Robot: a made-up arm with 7 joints. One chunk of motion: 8 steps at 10 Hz.
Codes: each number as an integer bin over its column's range. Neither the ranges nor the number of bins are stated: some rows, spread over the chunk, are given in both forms.
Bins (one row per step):
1: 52 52 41 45 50 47 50
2: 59 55 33 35 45 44 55
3: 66 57 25 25 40 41 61
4: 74 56 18 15 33 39 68
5: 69 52 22 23 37 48 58
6: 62 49 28 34 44 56 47
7: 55 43 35 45 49 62 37
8: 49 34 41 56 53 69 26
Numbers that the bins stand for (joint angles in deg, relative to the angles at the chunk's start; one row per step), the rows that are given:
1: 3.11 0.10 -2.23 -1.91 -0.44 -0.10 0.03
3: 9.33 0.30 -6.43 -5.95 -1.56 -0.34 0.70
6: 7.56 -0.02 -5.65 -4.13 -1.11 0.26 -0.15
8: 1.78 -0.63 -2.23 0.31 -0.11 0.79 -1.42
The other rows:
2: 6.22 0.22 -4.33 -3.93 -1.00 -0.22 0.33
4: 12.89 0.26 -8.27 -7.97 -2.33 -0.42 1.12
5: 10.67 0.10 -7.22 -6.35 -1.89 -0.06 0.52
7: 4.44 -0.26 -3.81 -1.91 -0.56 0.51 -0.76

